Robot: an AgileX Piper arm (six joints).
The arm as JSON. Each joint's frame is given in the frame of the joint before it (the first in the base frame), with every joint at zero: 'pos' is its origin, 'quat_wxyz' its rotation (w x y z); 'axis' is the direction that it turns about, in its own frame. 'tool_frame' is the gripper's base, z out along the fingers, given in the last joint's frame.
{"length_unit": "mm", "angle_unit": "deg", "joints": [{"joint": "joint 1", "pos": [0.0, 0.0, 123.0], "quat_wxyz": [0.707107, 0.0, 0.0, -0.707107], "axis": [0.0, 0.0, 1.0]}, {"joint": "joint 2", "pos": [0.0, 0.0, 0.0], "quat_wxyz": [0.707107, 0.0, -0.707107, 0.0], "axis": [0.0, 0.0, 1.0]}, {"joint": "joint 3", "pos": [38.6, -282.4, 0.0], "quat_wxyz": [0.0, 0.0, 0.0, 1.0], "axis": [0.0, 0.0, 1.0]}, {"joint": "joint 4", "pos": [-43.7, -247.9, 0.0], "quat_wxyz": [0.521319, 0.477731, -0.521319, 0.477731], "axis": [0.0, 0.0, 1.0]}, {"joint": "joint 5", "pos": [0.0, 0.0, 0.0], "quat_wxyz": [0.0, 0.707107, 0.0, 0.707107], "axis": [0.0, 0.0, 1.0]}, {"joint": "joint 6", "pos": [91.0, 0.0, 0.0], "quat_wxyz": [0.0, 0.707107, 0.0, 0.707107], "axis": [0.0, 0.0, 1.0]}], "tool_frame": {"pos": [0.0, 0.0, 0.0], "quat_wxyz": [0.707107, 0.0, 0.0, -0.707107]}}
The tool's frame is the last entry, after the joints.
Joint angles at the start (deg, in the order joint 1, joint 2, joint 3, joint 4, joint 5, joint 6):
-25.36, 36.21, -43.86, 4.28, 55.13, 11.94
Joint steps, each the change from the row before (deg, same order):
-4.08, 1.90, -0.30, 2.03, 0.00, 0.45
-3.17, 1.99, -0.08, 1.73, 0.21, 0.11
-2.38, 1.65, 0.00, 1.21, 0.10, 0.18
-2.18, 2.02, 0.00, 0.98, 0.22, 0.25
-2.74, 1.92, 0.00, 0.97, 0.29, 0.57
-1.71, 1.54, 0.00, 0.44, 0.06, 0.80
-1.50, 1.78, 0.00, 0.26, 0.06, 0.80
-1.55, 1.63, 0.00, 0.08, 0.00, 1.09
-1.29, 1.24, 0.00, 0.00, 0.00, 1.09
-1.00, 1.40, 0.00, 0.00, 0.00, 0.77
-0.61, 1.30, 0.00, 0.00, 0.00, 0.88
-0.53, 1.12, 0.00, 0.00, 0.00, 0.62
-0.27, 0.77, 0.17, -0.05, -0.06, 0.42
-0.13, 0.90, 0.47, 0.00, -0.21, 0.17
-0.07, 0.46, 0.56, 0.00, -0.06, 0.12
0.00, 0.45, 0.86, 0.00, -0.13, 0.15
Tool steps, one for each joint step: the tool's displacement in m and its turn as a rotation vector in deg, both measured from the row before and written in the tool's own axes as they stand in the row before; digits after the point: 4 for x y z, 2 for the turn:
-0.0049, -0.0044, 0.0061, 1.61, 0.91, 4.51
-0.0039, -0.0039, 0.0073, 1.28, 1.47, 3.52
-0.0033, -0.0034, 0.0062, 1.03, 1.18, 2.79
-0.0037, -0.0037, 0.0076, 1.18, 1.62, 2.71
-0.0042, -0.0052, 0.0070, 1.44, 1.38, 3.51
-0.0035, -0.0036, 0.0056, 1.08, 1.00, 2.64
-0.0038, -0.0035, 0.0065, 1.18, 1.24, 2.45
-0.0040, -0.0039, 0.0059, 1.26, 0.97, 2.68
-0.0033, -0.0033, 0.0044, 1.05, 0.67, 2.38
-0.0032, -0.0026, 0.0051, 0.98, 0.91, 1.85
-0.0026, -0.0017, 0.0049, 0.78, 0.95, 1.63
-0.0023, -0.0014, 0.0042, 0.68, 0.81, 1.27
-0.0011, -0.0011, 0.0035, 0.53, 0.67, 0.79
-0.0003, -0.0013, 0.0052, 0.58, 0.96, 0.52
0.0009, -0.0015, 0.0038, 0.46, 0.82, 0.36
0.0019, -0.0019, 0.0049, 0.54, 1.03, 0.37

